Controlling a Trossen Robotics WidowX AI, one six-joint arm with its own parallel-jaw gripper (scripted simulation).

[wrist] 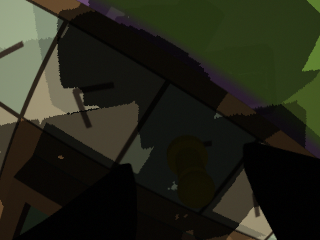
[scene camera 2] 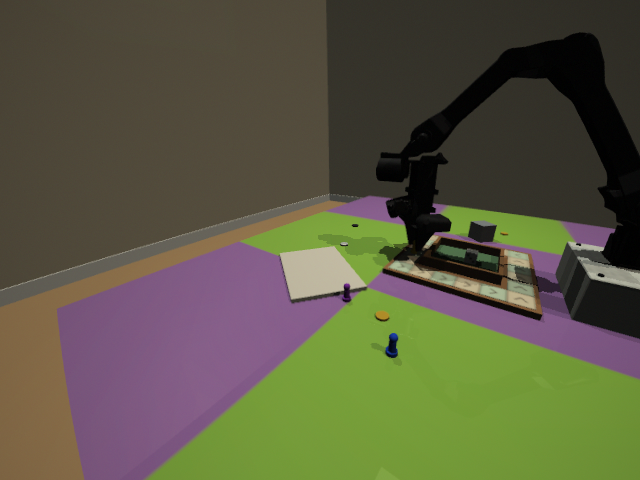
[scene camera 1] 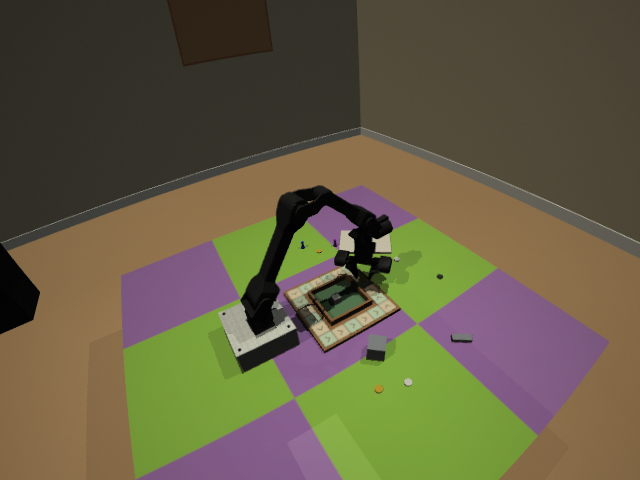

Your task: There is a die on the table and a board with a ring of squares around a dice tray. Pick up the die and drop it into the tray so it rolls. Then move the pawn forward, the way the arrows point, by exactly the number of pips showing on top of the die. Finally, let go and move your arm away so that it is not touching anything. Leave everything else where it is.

Labels:
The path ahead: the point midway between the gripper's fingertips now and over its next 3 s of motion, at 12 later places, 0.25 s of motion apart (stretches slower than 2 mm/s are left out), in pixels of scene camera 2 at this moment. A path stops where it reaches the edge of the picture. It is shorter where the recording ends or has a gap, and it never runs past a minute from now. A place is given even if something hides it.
My gripper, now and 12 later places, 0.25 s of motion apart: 414,247; 414,249; 415,243; 416,225; 418,206; 416,207; 413,224; 411,240; 409,248; 408,251; 408,253; 412,239; 425,230

